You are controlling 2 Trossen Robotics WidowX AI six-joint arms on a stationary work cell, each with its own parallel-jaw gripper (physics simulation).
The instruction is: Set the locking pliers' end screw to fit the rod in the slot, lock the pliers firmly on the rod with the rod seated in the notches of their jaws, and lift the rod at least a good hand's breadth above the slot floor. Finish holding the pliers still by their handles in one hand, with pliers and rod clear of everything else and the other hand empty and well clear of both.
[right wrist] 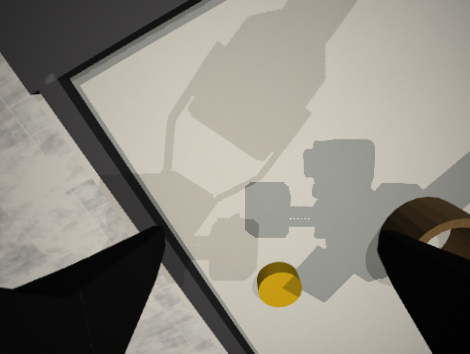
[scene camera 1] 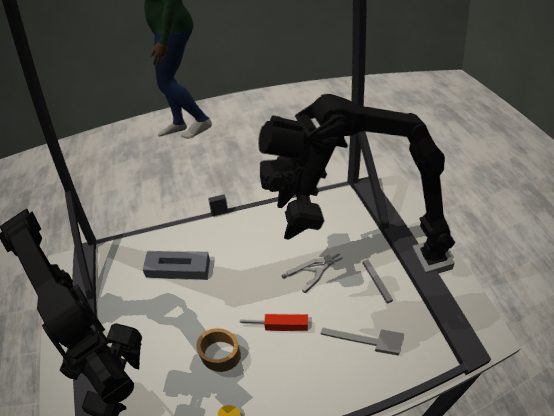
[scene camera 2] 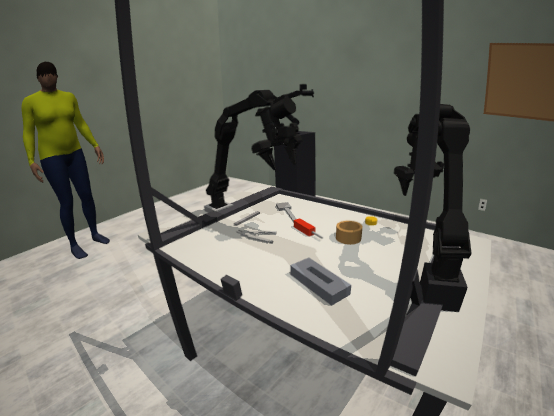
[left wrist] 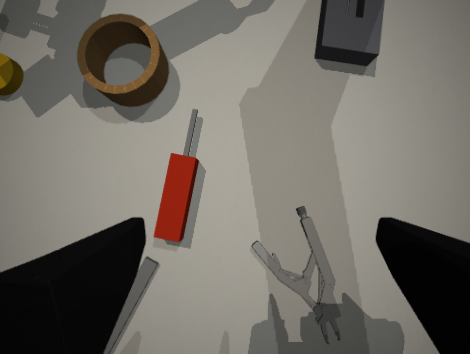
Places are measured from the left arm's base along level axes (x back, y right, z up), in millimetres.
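Where they show: left gripper, fingertip midpoint: (scene camera 1: 282, 222) (scene camera 2: 285, 167) (left wrist: 262, 229); right gripper, fingertip midpoint: (right wrist: 270, 238); left arm's base at its link origin: (scene camera 1: 433, 254) (scene camera 2: 218, 205); right arm's base at its link origin: (scene camera 2: 445, 274).
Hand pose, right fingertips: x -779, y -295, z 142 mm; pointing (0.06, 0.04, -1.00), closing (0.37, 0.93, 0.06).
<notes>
Things, the pixels of their top centre, and the offset from my right fingertips.
- grey locking pliers at its top centre: (left wrist: 300, 282) (scene camera 1: 317, 270) (scene camera 2: 257, 232) dx +453, dy +346, dz -156 mm
- grey slotted block at its top centre: (scene camera 1: 174, 260) (scene camera 2: 319, 274) dx +91, dy +441, dz -135 mm
- red-handled screwdriver at its top centre: (left wrist: 179, 171) (scene camera 1: 273, 319) (scene camera 2: 309, 226) dx +312, dy +211, dz -139 mm
- hammer at its top centre: (scene camera 1: 362, 335) (scene camera 2: 287, 210) dx +505, dy +118, dz -155 mm
- loose grey bar at its top centre: (scene camera 1: 377, 279) (scene camera 2: 247, 217) dx +597, dy +273, dz -159 mm
- brown ring at its top centre: (right wrist: 451, 261) (left wrist: 117, 53) (scene camera 1: 216, 345) (scene camera 2: 349, 225) dx +173, dy +150, dz -119 mm
- yellow disc at its top centre: (right wrist: 280, 290) (scene camera 2: 371, 218) dx +169, dy -22, dz -150 mm
The grey locking pliers (scene camera 1: 302, 268) (scene camera 2: 260, 239) (left wrist: 318, 245) lie on the table with handles spread; their end screw (scene camera 1: 285, 275) (left wrist: 300, 211) points toward the slotted block's side. The grey slotted block (scene camera 1: 176, 271) (scene camera 2: 327, 289) (left wrist: 345, 39) stands apart from them; I cannot make out the rod inside its dark slot. My left gripper (scene camera 1: 285, 221) (scene camera 2: 283, 165) (left wrist: 262, 229) is open and empty, high above the table, with the pliers between and below its fingers in its wrist view. My right gripper (scene camera 1: 130, 388) (right wrist: 270, 238) is open and empty, above the table near the yellow disc.
A red-handled screwdriver (scene camera 1: 286, 322) (scene camera 2: 304, 227) (left wrist: 176, 197), a hammer (scene camera 1: 390, 342) (scene camera 2: 283, 206), a loose grey bar (scene camera 1: 377, 281) (scene camera 2: 247, 218), a brown ring (scene camera 1: 204, 356) (scene camera 2: 348, 236) (left wrist: 159, 75) and a yellow disc (scene camera 1: 229, 411) (scene camera 2: 371, 220) (right wrist: 279, 290) lie around. Frame posts (scene camera 1: 358, 60) (scene camera 2: 137, 130) rise at the table's edges.
</notes>
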